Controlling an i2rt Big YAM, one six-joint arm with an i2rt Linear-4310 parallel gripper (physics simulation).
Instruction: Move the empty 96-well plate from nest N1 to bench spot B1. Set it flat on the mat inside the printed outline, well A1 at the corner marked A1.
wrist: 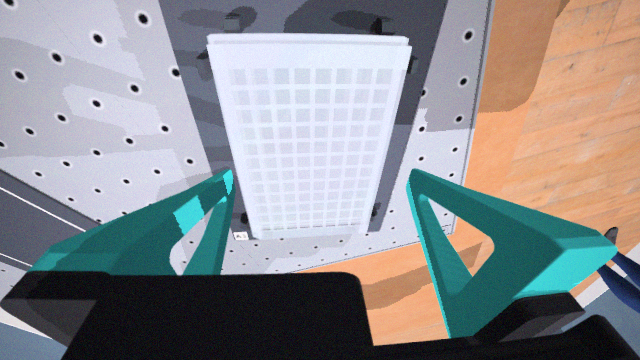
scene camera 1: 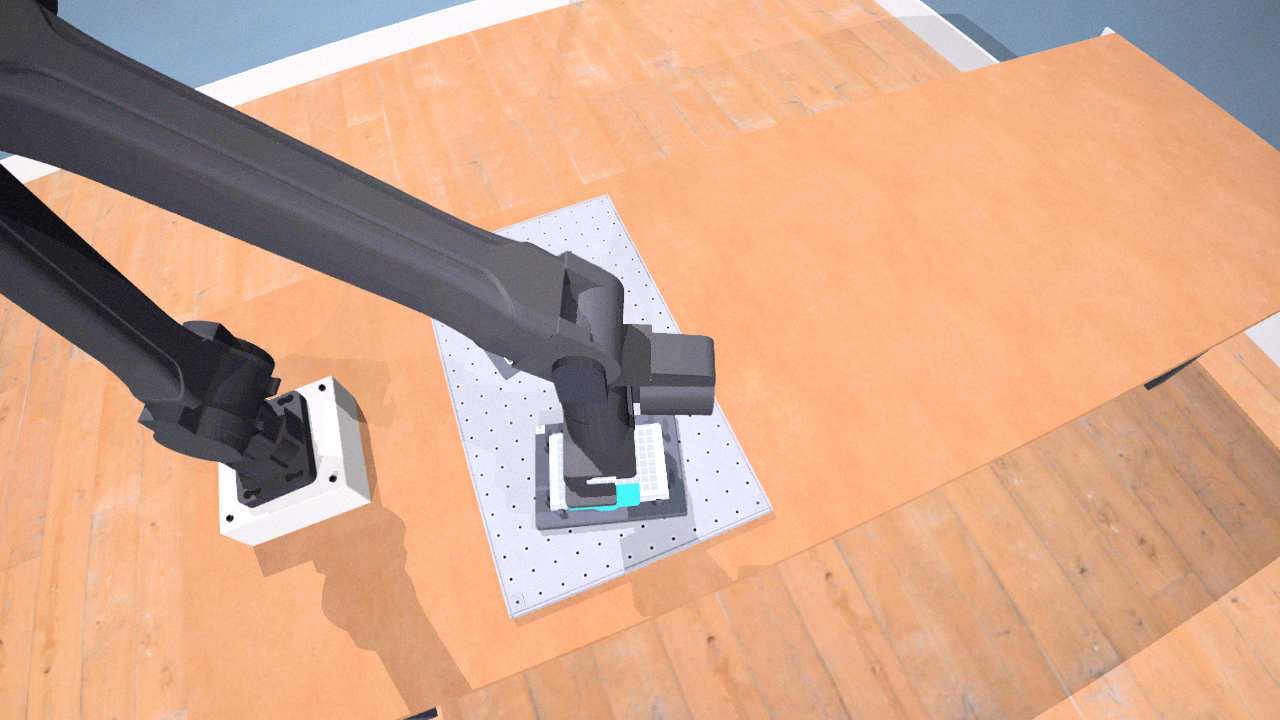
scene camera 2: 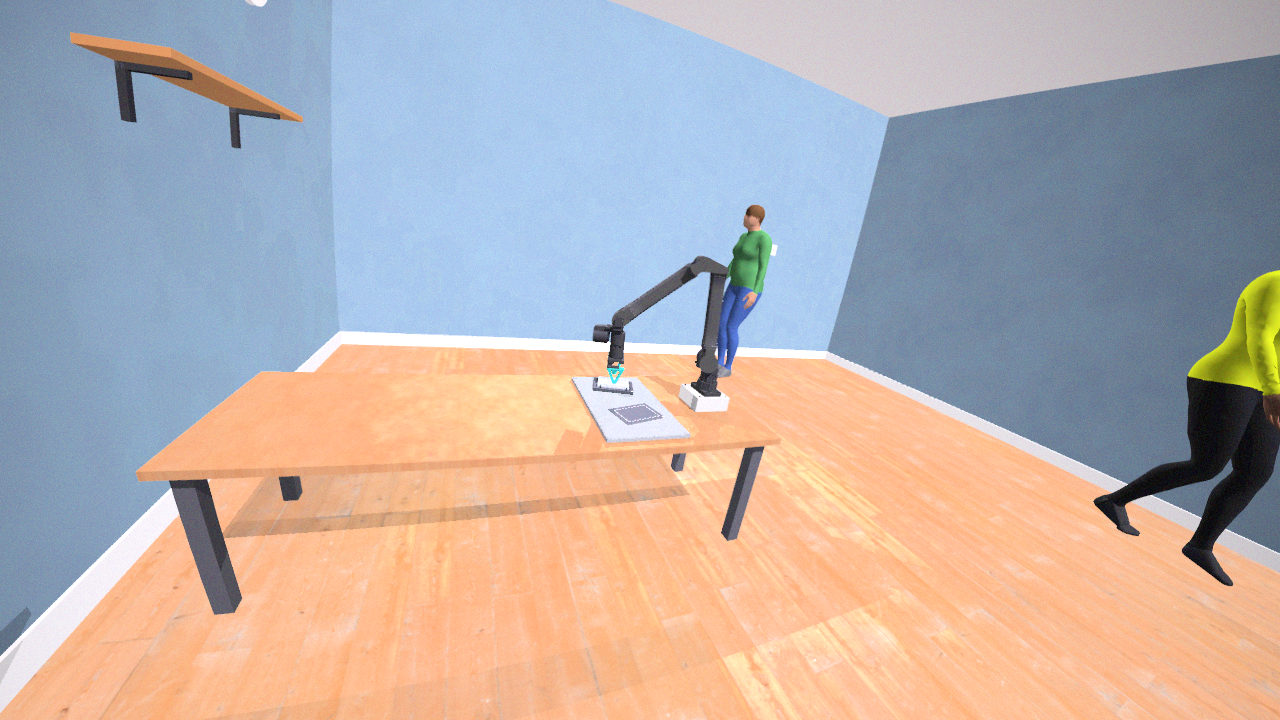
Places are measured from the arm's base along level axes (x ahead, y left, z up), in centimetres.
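Pixels of known places: gripper, fingertip midpoint: [wrist: 323,178] [scene camera 1: 605,465] [scene camera 2: 614,378]; arm's base, origin of the base link: [scene camera 1: 277,449] [scene camera 2: 705,390].
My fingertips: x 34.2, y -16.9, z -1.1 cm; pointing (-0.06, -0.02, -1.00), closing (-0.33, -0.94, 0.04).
Observation:
Ahead of a thing's pixels: the offset from my fingertips to its top centre. "spot": to the spot under its first point. Level surfaces: height alone.
The white 96-well plate @[dx +0.2, dy +0.5, dz -0.8 cm] [scene camera 1: 651,458] [wrist: 305,140] sits in the dark nest N1 [scene camera 1: 542,506] [wrist: 182,35]. A small A1 label @[spot: dx -5.1, dy +8.1, dz -2.3 cm] [wrist: 240,235] [scene camera 1: 539,429] is at one nest corner. My gripper [wrist: 323,178] [scene camera 2: 615,380] is open, pointing down, with nothing held. In the wrist view its teal fingertips stand on either side of the plate's near half, with a wider gap on the right. Their exact height against the plate cannot be told. Bench spot B1, a dark mat with a printed outline @[dz -3.3 cm] [scene camera 2: 637,413], lies on the same board; part shows in the wrist view [wrist: 30,220].
The perforated grey board @[dx +0.7, dy +15.7, dz -3.4 cm] [scene camera 1: 572,555] [scene camera 2: 617,430] lies on the wooden table @[dz -4.7 cm] [scene camera 1: 939,223] [scene camera 2: 358,420]. The arm's white base [scene camera 1: 344,447] [scene camera 2: 702,400] stands beside the board. The arm hides part of the board and plate in scene camera 1. Two people stand away from the table.

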